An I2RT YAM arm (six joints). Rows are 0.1 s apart.
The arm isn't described. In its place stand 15 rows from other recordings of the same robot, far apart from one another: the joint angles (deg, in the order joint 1, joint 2, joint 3, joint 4, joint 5, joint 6), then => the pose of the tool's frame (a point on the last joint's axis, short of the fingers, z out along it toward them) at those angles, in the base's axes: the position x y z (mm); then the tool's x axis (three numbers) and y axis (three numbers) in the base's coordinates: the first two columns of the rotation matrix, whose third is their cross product.
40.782, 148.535, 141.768, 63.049, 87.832, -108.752 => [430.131 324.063 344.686 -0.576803 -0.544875 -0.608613 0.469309 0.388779 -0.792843]
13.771, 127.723, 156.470, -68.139, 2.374, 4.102 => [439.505 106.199 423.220 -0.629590 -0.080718 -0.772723 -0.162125 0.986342 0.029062]
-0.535, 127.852, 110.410, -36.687, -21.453, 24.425 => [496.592 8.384 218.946 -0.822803 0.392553 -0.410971 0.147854 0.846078 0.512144]
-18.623, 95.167, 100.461, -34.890, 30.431, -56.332 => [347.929 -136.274 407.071 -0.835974 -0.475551 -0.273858 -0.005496 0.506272 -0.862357]
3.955, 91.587, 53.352, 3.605, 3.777, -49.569 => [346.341 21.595 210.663 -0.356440 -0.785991 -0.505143 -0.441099 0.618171 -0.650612]
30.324, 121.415, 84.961, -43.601, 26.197, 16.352 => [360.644 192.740 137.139 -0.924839 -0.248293 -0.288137 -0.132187 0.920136 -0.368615]
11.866, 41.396, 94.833, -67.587, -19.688, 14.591 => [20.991 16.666 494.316 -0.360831 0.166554 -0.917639 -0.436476 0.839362 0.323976]
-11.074, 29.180, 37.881, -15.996, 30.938, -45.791 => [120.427 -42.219 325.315 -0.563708 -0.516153 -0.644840 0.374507 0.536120 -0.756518]
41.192, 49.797, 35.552, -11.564, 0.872, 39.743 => [151.220 131.627 265.288 -0.666337 0.266353 -0.696457 -0.288950 0.768808 0.570476]
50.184, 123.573, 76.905, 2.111, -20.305, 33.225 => [281.397 356.845 121.080 -0.857288 -0.225835 -0.462662 -0.488895 0.638770 0.594100]
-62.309, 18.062, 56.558, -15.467, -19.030, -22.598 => [20.727 -14.515 436.928 -0.100239 -0.590709 -0.800634 0.713921 0.517781 -0.471402]
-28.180, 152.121, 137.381, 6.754, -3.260, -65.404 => [542.214 -288.192 217.419 -0.434534 -0.797065 -0.419365 0.064225 0.437014 -0.897159]
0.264, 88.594, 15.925, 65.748, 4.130, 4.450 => [252.500 -1.400 148.223 -0.114946 0.076859 -0.990394 0.076046 0.994757 0.068371]
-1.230, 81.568, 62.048, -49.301, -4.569, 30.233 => [271.809 -2.999 247.245 -0.809156 0.519406 -0.274742 0.463028 0.851496 0.246088]
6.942, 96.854, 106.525, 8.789, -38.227, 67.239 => [374.216 67.755 508.206 -0.503211 0.668471 -0.547654 -0.551993 0.238961 0.798875]
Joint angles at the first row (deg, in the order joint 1, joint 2, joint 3, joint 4, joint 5, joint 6):
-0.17 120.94 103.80 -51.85 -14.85 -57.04
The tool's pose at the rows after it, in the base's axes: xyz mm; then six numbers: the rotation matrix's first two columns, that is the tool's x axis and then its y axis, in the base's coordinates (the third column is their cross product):
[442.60 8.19 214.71 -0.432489 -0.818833 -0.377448 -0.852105 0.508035 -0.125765]
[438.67 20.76 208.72 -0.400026 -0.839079 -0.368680 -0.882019 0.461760 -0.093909]
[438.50 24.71 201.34 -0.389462 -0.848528 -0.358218 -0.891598 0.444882 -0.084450]
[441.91 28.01 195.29 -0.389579 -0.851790 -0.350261 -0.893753 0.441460 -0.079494]
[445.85 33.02 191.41 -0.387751 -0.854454 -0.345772 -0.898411 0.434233 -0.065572]
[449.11 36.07 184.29 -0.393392 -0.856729 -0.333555 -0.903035 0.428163 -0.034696]
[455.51 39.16 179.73 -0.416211 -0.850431 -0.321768 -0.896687 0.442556 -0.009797]
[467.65 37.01 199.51 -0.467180 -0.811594 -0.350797 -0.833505 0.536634 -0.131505]
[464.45 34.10 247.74 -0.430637 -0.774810 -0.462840 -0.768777 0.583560 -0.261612]
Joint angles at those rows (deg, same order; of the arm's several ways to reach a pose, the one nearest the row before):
-0.18 121.55 103.10 -53.78 -15.55 -58.36
1.40 121.82 102.40 -55.11 -16.35 -59.76
1.93 122.43 101.78 -54.85 -16.17 -60.38
2.37 123.65 102.39 -54.67 -15.82 -60.21
2.98 125.15 103.97 -55.54 -15.91 -60.03
3.34 127.08 105.64 -57.21 -16.08 -60.03
3.69 129.46 108.63 -59.06 -15.91 -58.72
3.60 128.15 110.22 -53.63 -12.24 -53.01
3.25 121.85 109.08 -47.38 -12.47 -50.11

